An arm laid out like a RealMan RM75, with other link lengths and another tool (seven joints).
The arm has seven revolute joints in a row. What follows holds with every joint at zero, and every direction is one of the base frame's.
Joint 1 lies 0.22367 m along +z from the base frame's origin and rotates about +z.
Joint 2 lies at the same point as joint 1 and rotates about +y.
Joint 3 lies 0.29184 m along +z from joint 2 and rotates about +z.
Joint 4 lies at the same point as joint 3 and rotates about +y.
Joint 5 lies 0.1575 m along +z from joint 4 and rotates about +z.
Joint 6 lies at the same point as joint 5 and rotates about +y.
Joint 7 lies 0.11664 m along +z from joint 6 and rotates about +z.
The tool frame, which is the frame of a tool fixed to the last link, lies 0.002 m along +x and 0.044 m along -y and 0.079 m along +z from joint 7; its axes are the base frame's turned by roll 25.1, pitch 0 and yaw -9.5 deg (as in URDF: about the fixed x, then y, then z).
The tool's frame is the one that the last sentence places.
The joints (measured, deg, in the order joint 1, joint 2, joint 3, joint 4, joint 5, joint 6, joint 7), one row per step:
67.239, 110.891, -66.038, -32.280, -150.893, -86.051, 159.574
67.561, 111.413, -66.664, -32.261, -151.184, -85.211, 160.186
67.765, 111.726, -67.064, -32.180, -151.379, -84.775, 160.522
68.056, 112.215, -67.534, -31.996, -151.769, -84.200, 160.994
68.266, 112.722, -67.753, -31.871, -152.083, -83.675, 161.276
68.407, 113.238, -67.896, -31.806, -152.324, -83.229, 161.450
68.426, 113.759, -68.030, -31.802, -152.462, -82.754, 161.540
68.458, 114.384, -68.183, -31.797, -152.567, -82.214, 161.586
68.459, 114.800, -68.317, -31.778, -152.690, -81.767, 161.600
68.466, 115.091, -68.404, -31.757, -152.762, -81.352, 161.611
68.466, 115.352, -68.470, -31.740, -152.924, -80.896, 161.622
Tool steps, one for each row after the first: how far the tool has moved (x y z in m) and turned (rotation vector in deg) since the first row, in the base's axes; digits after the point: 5 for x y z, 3 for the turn. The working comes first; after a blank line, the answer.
Tool pose at each row, in the base's axes (x y z in m, rotation vector in deg; the steps are taken from these numbers as rounded here):
0.21854, 0.43461, -0.04521, -124.242, 53.818, -46.499
0.21641, 0.43586, -0.04850, -123.808, 53.133, -46.541
0.21536, 0.43622, -0.05050, -123.598, 52.710, -46.712
0.21415, 0.43627, -0.05359, -123.310, 52.183, -47.059
0.21278, 0.43609, -0.05710, -123.241, 51.779, -47.136
0.21145, 0.43554, -0.06085, -123.322, 51.422, -47.132
0.21050, 0.43477, -0.06482, -123.483, 51.128, -47.004
0.20912, 0.43372, -0.06974, -123.775, 50.750, -46.811
0.20847, 0.43322, -0.07289, -123.899, 50.422, -46.688
0.20786, 0.43317, -0.07514, -123.953, 50.178, -46.487
0.20748, 0.43347, -0.07693, -123.900, 49.888, -46.294

-0.00213, 0.00125, -0.00329, 0.341, -0.470, 0.454
-0.00318, 0.00161, -0.00529, 0.432, -0.810, 0.692
-0.00439, 0.00166, -0.00838, 0.500, -1.317, 0.943
-0.00576, 0.00148, -0.01189, 0.520, -1.532, 1.205
-0.00709, 0.00093, -0.01564, 0.458, -1.614, 1.468
-0.00804, 0.00016, -0.01961, 0.390, -1.570, 1.730
-0.00942, -0.00089, -0.02453, 0.247, -1.455, 2.080
-0.01007, -0.00139, -0.02768, 0.206, -1.442, 2.362
-0.01068, -0.00144, -0.02993, 0.259, -1.392, 2.606
-0.01106, -0.00114, -0.03172, 0.395, -1.414, 2.875

